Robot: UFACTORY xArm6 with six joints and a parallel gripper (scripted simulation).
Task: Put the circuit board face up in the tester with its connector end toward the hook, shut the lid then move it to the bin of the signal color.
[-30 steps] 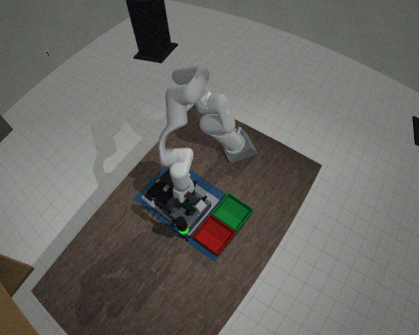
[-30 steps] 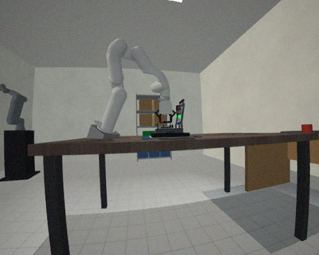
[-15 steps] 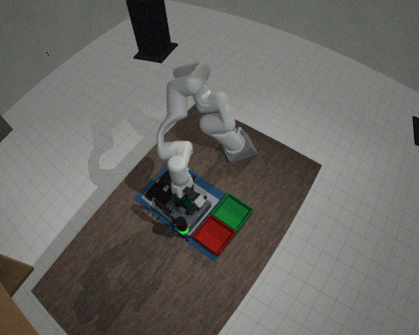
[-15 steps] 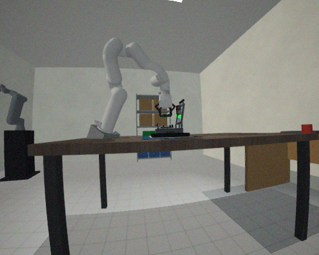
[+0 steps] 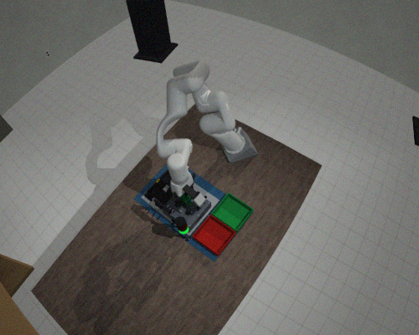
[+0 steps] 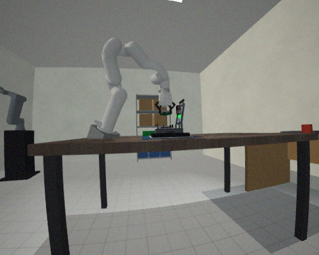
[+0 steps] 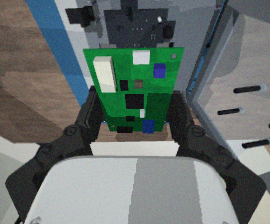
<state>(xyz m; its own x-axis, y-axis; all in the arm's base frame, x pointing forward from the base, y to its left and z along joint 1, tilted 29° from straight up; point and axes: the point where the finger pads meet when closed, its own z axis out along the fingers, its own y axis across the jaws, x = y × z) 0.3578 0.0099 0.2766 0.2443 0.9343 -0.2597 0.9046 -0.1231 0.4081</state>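
My gripper is now 22 cm to the right of the green bin, 17 cm above it and 5 cm past it. Round my hand: tester lid (11 cm ahead, 3 cm to the right); then tester plate (11 cm below, 1 cm ahead); then green circuit board (1 cm below).
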